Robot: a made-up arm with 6 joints. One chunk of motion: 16 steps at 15 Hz.
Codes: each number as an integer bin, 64 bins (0 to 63) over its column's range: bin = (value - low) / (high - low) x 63, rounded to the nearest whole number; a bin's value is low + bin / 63 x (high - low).
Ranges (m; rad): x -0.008..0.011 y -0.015..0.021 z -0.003..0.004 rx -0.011..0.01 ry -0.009..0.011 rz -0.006..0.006
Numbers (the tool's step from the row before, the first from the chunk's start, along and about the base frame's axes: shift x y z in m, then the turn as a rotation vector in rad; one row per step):
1: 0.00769 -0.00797 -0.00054 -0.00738 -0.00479 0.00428
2: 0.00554 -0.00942 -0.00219 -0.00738 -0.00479 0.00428
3: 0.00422 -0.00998 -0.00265 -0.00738 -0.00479 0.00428
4: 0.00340 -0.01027 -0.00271 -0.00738 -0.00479 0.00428
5: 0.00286 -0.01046 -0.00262 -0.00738 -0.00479 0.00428
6: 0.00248 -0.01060 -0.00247 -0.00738 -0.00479 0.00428
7: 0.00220 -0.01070 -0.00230 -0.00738 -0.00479 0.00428
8: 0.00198 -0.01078 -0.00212 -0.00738 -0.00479 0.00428
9: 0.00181 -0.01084 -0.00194 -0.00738 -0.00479 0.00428
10: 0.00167 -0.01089 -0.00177 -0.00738 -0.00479 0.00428
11: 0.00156 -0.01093 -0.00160 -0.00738 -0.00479 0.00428
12: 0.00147 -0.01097 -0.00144 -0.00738 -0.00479 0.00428
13: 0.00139 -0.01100 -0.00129 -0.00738 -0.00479 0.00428
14: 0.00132 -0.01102 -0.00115 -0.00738 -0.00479 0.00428
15: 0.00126 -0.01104 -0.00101 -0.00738 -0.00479 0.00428
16: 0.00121 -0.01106 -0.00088 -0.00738 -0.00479 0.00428
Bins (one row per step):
1: 52 12 22 11 13 54
2: 45 10 7 11 13 54
3: 41 9 3 11 13 54
4: 38 8 3 11 13 54
5: 36 8 3 11 13 54
6: 35 8 5 11 13 54
7: 34 8 6 11 13 54
8: 33 7 8 11 13 54
9: 33 7 10 11 13 54
10: 32 7 11 11 13 54
11: 32 7 13 11 13 54
12: 31 7 14 11 13 54
13: 31 7 15 11 13 54
14: 31 7 17 11 13 54
15: 31 7 18 11 13 54
16: 31 7 19 11 13 54

